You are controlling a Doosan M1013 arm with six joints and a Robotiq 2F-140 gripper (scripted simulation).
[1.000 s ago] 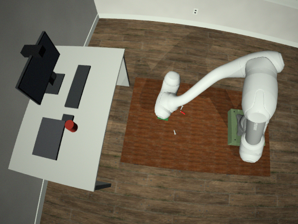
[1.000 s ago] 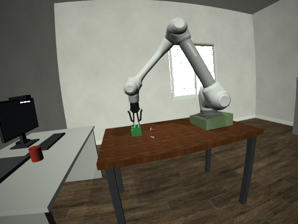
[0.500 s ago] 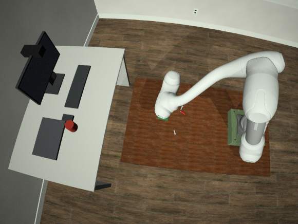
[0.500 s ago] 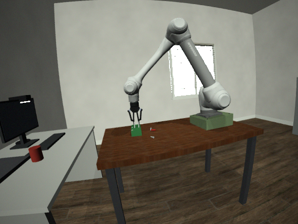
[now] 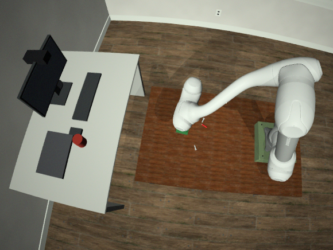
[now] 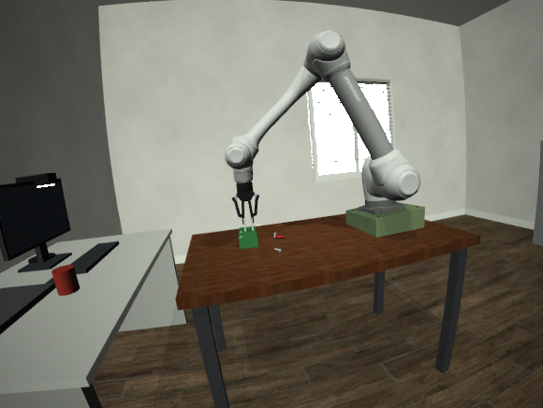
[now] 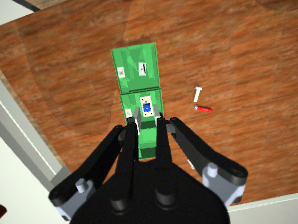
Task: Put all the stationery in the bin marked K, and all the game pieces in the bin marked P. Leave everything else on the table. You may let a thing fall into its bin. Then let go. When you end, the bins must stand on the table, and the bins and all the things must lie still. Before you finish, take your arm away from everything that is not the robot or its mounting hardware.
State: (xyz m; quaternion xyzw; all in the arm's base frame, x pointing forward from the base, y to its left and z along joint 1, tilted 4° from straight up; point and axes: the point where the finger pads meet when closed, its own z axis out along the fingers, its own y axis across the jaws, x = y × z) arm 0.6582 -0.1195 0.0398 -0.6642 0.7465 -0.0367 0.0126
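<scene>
Right now the blue die is 60 mm below my hand. Also, from my hand: white domino: 70 mm below; then red piece: 140 mm behind, 50 mm to the left, 70 mm below.
</scene>
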